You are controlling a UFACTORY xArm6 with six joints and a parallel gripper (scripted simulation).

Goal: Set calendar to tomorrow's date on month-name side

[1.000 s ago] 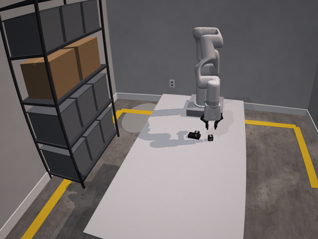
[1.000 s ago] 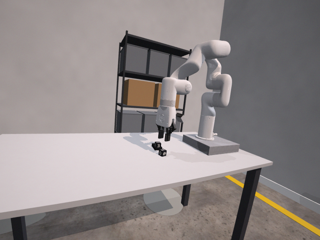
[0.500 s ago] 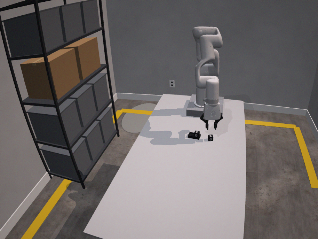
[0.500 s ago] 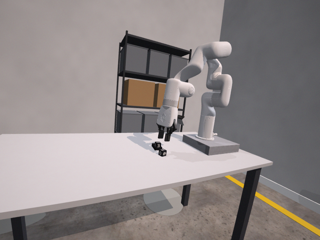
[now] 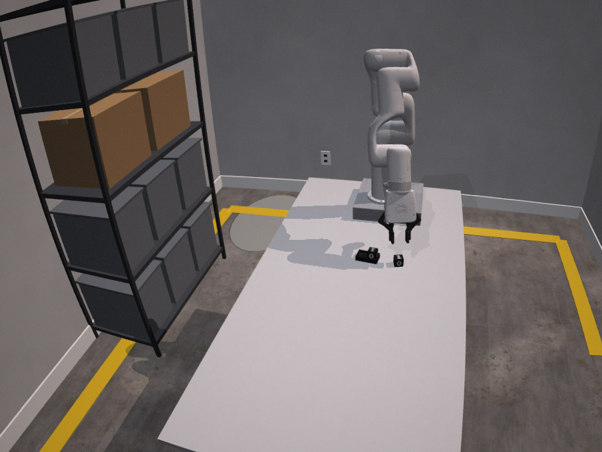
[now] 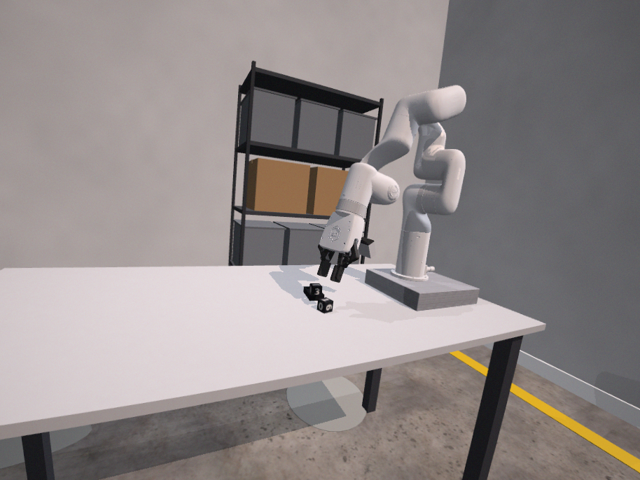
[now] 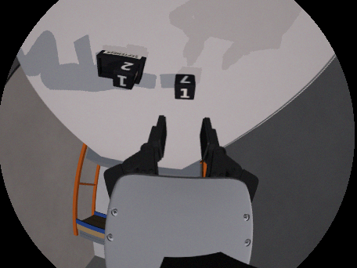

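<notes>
Right now my hand is 9 cm above the black cube and 1 cm short of it.
</notes>
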